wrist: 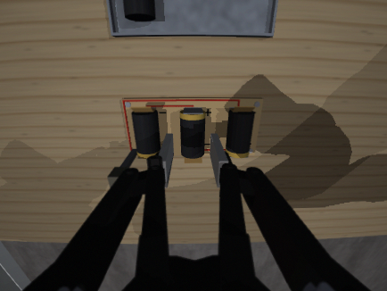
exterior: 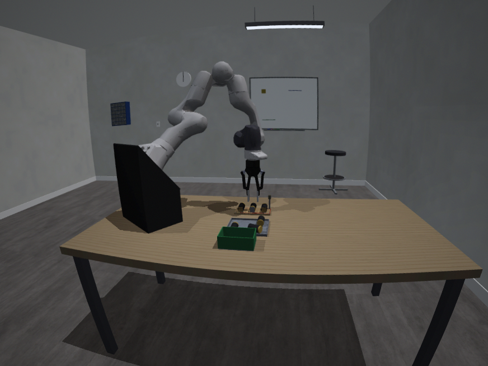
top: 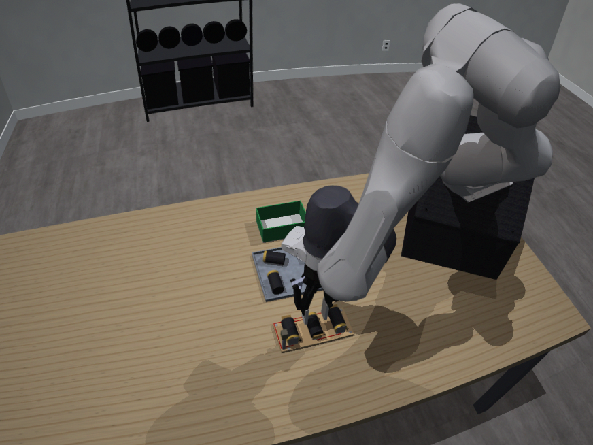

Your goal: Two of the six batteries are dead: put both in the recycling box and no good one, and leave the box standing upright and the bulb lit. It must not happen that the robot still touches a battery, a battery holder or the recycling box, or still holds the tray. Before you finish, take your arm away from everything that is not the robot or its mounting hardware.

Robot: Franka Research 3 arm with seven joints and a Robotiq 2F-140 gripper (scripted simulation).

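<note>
Now: hand 9 cm above the wooden holder board. The rest, counted from my hand: grey tray: 20 cm to the right, 9 cm below, 6 cm ahead; then bulb: 7 cm ahead, 6 cm to the left, 2 cm below; then thin post: 7 cm ahead, 6 cm to the left, 6 cm below.
</note>
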